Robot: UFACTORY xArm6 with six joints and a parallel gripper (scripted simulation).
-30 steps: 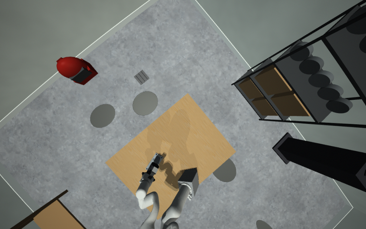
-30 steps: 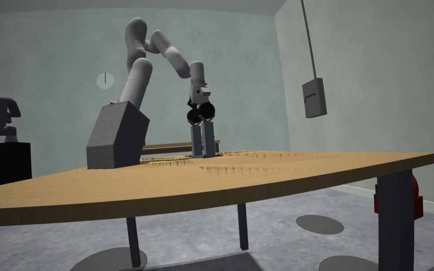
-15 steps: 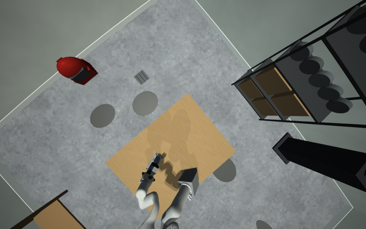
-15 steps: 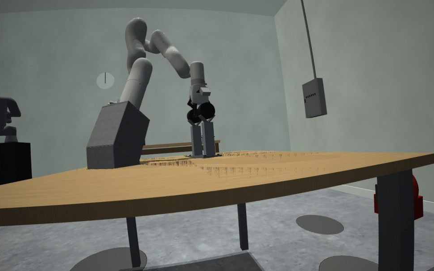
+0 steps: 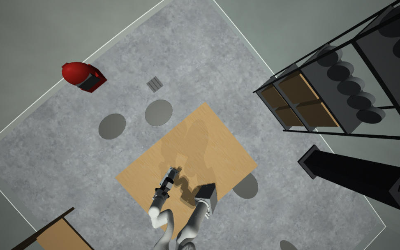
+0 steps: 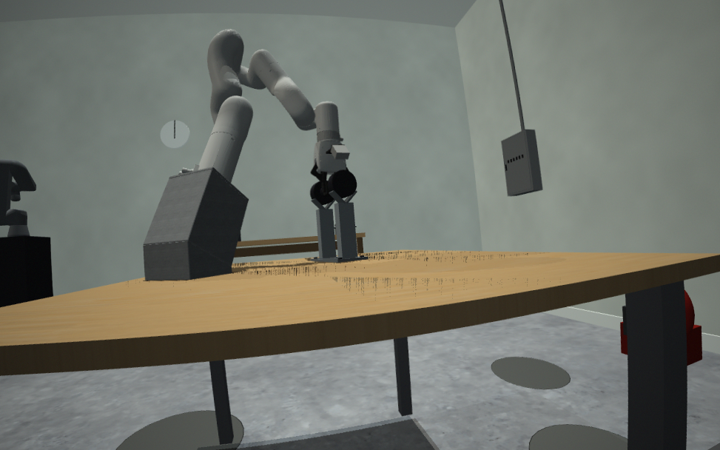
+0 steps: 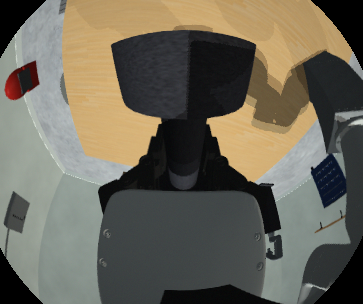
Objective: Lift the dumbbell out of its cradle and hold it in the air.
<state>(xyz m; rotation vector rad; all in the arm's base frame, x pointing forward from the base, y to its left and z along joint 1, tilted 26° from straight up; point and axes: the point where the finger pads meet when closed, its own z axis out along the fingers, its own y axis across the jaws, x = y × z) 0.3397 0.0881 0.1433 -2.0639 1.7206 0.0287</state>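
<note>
Right now the grey two-post cradle is 13 cm below my hand. From my hand the other things lie so: black dumbbell right at my hand.
</note>
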